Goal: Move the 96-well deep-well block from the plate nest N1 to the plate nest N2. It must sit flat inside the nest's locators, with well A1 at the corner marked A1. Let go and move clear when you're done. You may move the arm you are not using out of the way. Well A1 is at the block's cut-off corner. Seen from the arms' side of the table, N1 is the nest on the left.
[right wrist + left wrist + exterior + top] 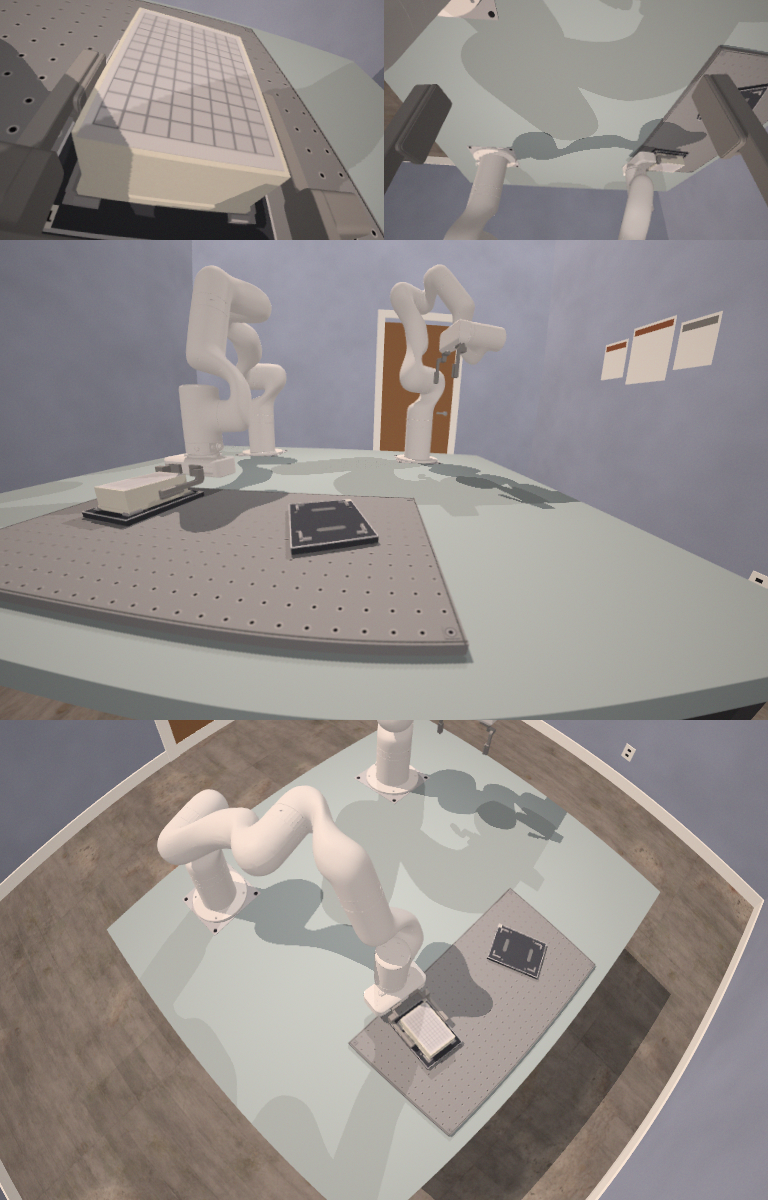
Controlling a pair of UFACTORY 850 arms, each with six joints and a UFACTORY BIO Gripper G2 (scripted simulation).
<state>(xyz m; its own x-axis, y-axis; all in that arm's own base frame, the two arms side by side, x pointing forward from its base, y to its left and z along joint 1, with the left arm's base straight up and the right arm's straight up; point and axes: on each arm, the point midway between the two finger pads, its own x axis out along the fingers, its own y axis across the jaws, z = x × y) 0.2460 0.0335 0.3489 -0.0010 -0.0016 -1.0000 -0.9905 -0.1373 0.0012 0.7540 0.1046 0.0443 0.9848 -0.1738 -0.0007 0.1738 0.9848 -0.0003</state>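
Observation:
Now: right hand 1 cm short of the cream deep-well block. Also, from my right hand: plate nest N2 (1 cm ahead, 3 cm below); then plate nest N1 (2 cm ahead, 37 cm to the left, 3 cm below).

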